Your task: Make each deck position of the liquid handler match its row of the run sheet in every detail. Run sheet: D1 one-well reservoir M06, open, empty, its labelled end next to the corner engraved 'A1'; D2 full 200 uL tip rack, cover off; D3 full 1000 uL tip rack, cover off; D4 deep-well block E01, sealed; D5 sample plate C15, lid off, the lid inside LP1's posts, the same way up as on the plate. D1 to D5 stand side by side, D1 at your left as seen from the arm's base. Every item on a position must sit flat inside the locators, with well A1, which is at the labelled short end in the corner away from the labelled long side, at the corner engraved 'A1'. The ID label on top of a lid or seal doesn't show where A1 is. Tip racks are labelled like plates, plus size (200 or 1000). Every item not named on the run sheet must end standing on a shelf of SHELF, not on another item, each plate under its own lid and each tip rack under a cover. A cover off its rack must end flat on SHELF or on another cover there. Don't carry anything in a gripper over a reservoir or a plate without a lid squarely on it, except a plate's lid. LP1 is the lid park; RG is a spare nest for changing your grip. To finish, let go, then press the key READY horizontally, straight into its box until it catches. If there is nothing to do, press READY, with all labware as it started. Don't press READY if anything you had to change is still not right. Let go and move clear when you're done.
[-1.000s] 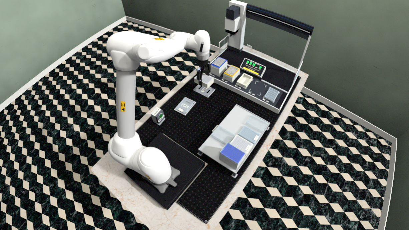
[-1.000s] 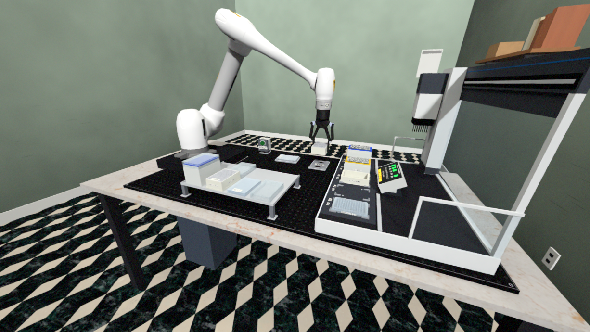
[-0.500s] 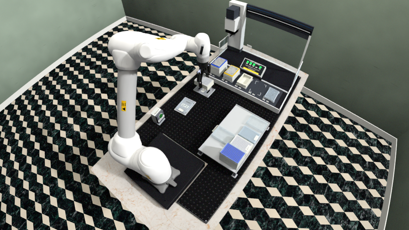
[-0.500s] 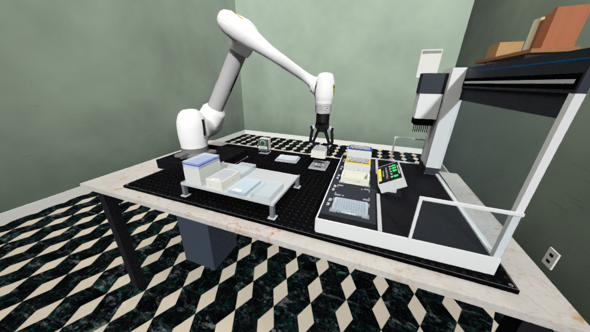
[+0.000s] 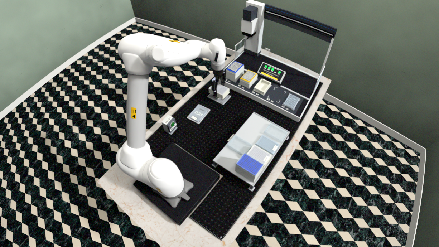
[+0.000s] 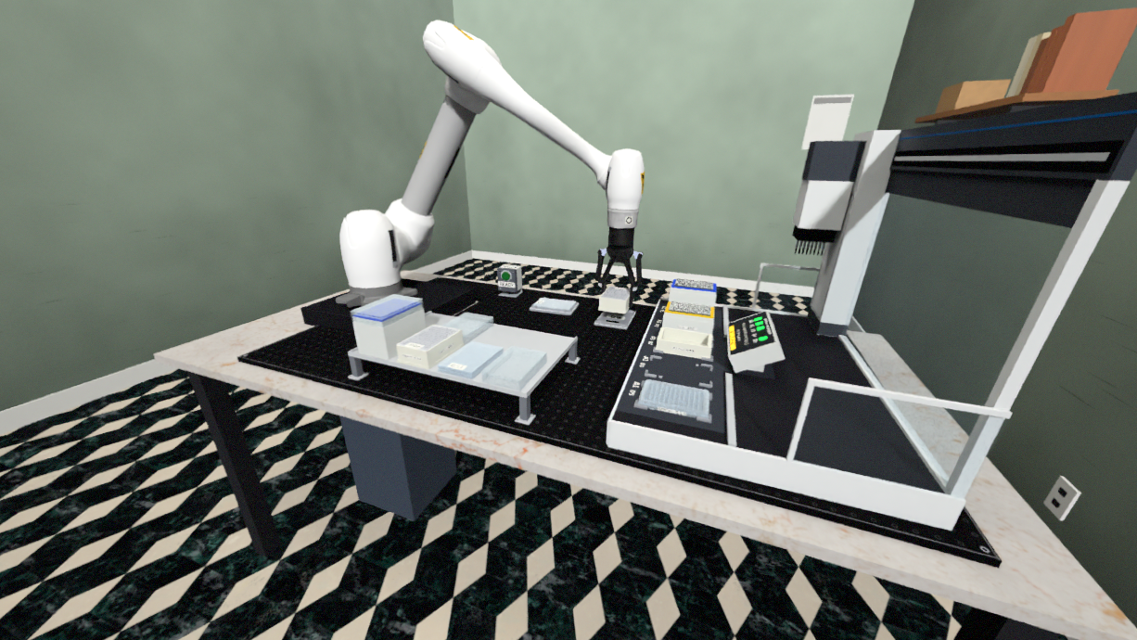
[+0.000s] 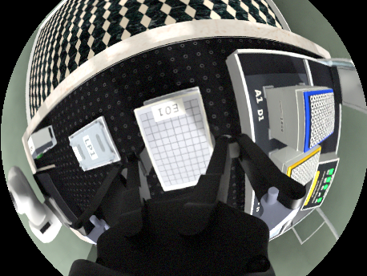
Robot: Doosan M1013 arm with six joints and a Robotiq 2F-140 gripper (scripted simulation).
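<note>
The grey RG nest is 8 cm below my hand. Round my hand: yellow-rimmed tip rack 22 cm ahead, 12 cm to the right, 1 cm above; then clear lid 22 cm behind, 6 cm below, 2 cm to the left; then blue-rimmed tip rack 22 cm ahead, 4 cm above.
</note>
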